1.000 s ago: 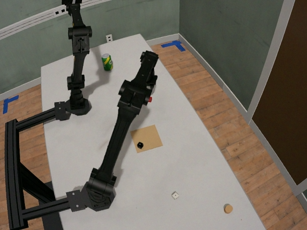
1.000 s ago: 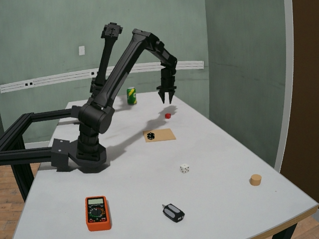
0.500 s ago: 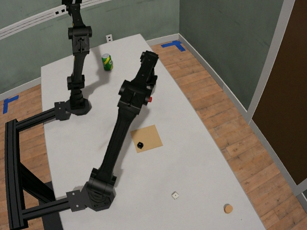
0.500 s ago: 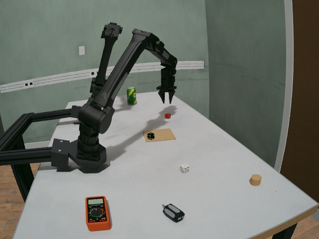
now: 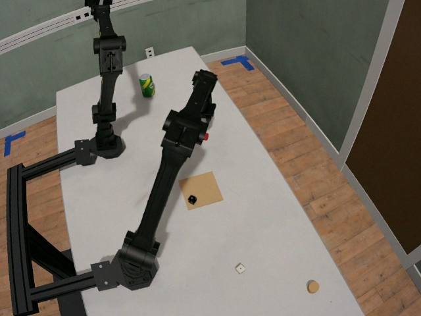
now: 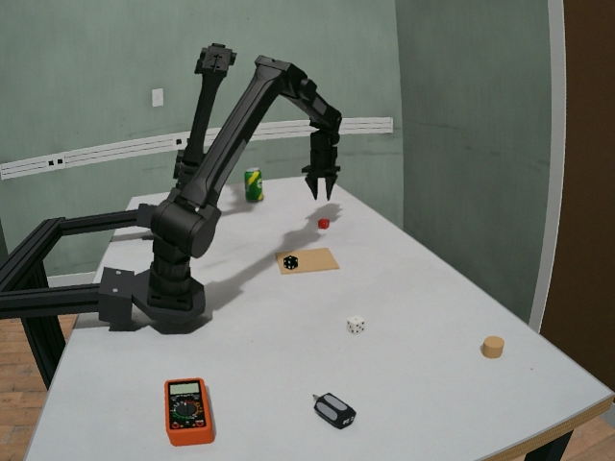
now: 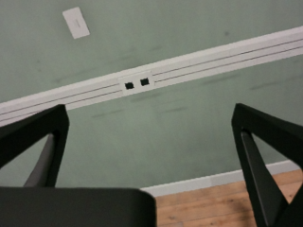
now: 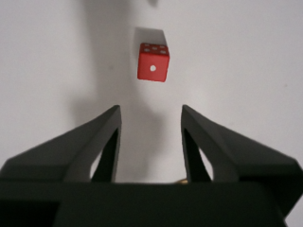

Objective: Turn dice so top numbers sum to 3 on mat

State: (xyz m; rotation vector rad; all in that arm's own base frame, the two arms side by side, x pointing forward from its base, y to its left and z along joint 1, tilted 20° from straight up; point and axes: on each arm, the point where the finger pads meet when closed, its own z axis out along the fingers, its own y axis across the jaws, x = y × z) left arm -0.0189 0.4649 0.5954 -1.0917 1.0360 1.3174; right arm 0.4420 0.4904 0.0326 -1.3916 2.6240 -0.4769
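My right gripper is now 8 cm above the red die. The rest, counted from my right hand: black device (84 cm to the right, 19 cm behind, 8 cm below); then tan mat (24 cm to the right, 10 cm behind, 9 cm below); then cork cylinder (78 cm to the right, 12 cm ahead, 8 cm below).
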